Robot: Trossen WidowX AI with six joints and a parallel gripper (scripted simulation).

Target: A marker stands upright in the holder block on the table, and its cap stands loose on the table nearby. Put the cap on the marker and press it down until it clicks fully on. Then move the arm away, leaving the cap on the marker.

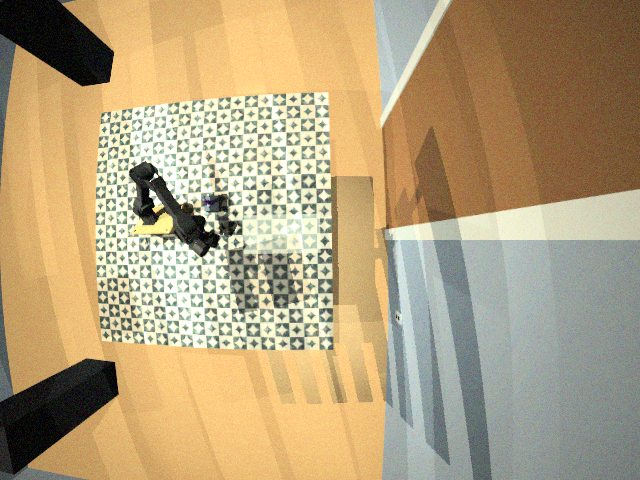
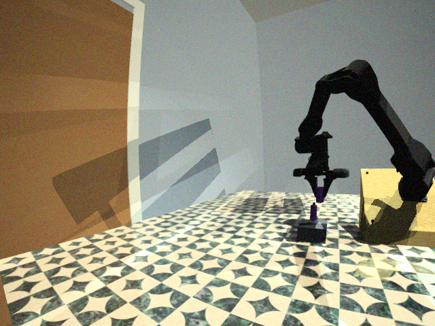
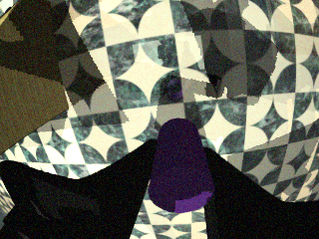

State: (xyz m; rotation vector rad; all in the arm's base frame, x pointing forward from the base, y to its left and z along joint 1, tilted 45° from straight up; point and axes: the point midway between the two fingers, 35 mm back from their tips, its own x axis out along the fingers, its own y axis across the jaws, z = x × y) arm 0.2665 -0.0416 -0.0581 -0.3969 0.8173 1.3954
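The grey holder block lies 160 mm to the left of my gripper tip and 70 mm below it. Round my gripper tip: purple cap: 10 mm above.
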